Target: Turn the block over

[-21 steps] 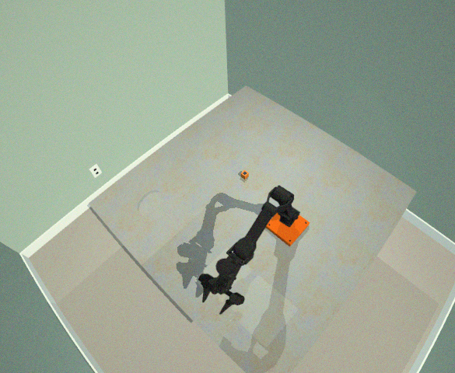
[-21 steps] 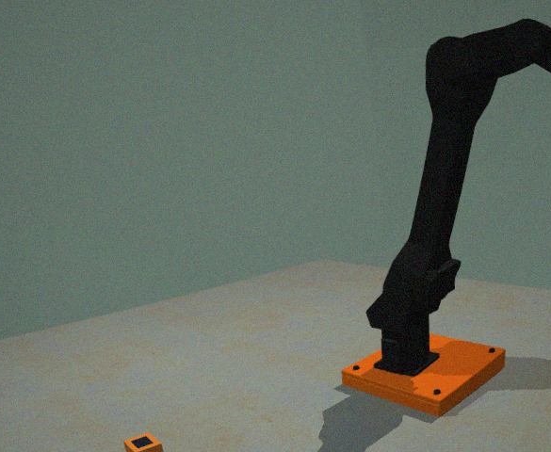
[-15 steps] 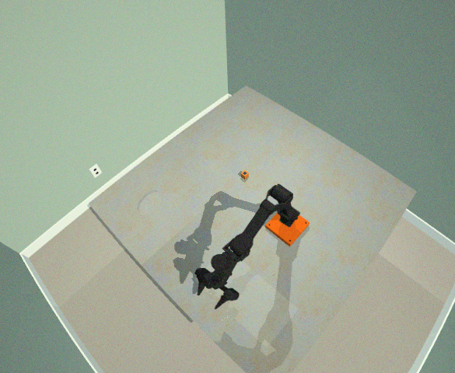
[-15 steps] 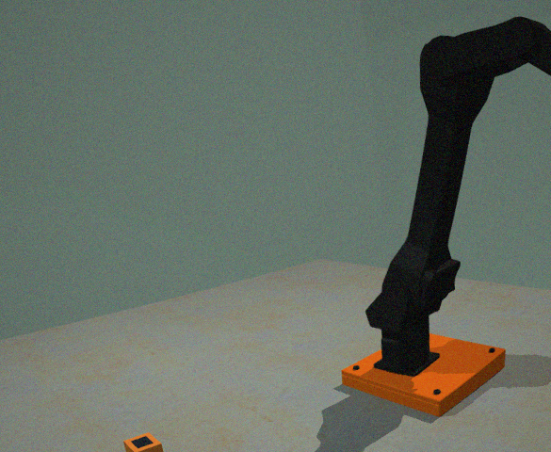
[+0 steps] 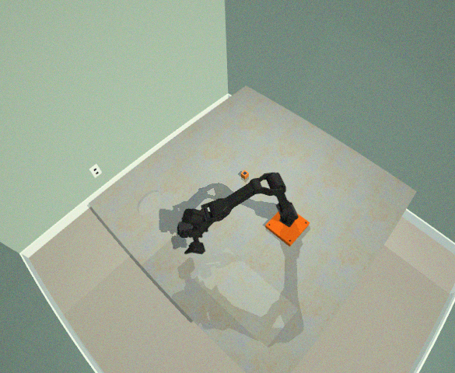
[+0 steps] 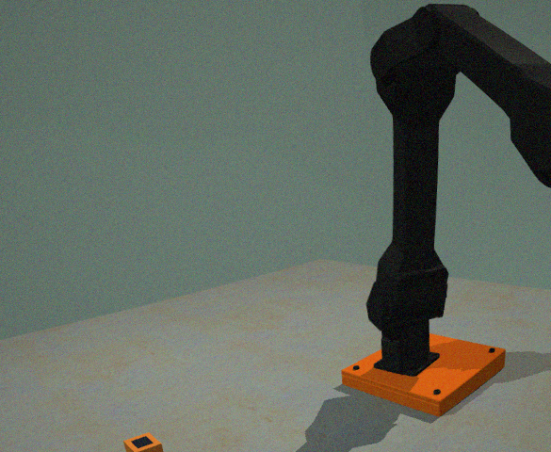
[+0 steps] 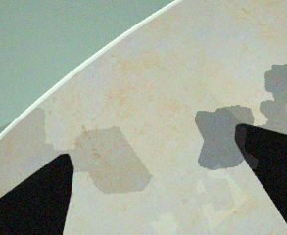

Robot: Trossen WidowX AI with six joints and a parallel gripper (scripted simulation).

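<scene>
My gripper tip is now 50 mm short of the block, 520 mm to the left of it and 100 mm above it.
</scene>
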